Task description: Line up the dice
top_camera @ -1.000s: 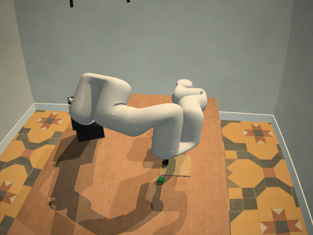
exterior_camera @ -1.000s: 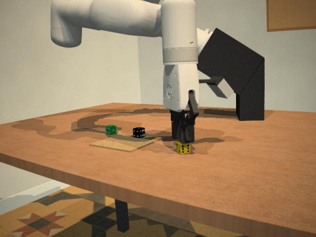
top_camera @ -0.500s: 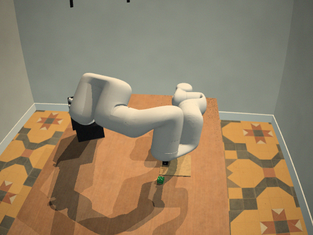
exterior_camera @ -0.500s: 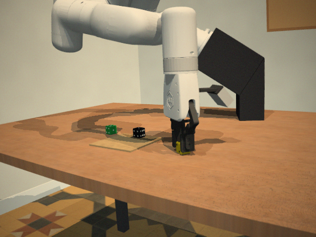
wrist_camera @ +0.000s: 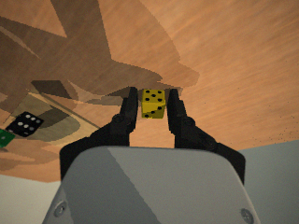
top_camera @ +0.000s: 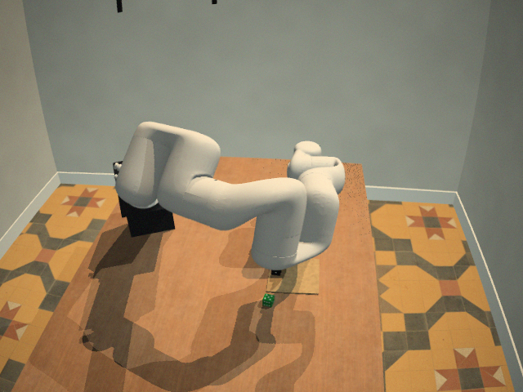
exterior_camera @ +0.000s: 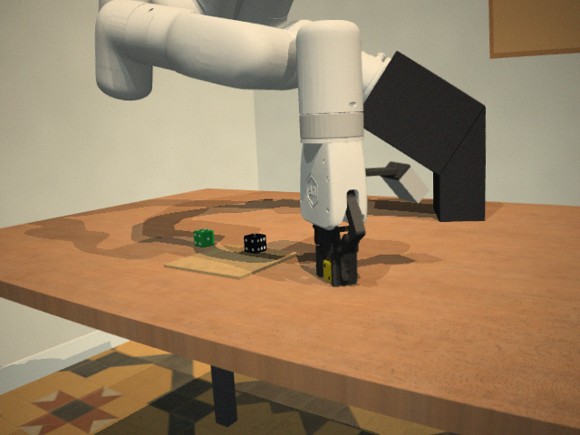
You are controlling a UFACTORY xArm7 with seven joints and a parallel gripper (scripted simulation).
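My hand is 1 cm above the yellow die. Also, from my hand: tan mat (3 cm behind, 18 cm to the right, 2 cm below); then black die (7 cm behind, 17 cm to the right); then green die (9 cm behind, 29 cm to the right, 1 cm below).
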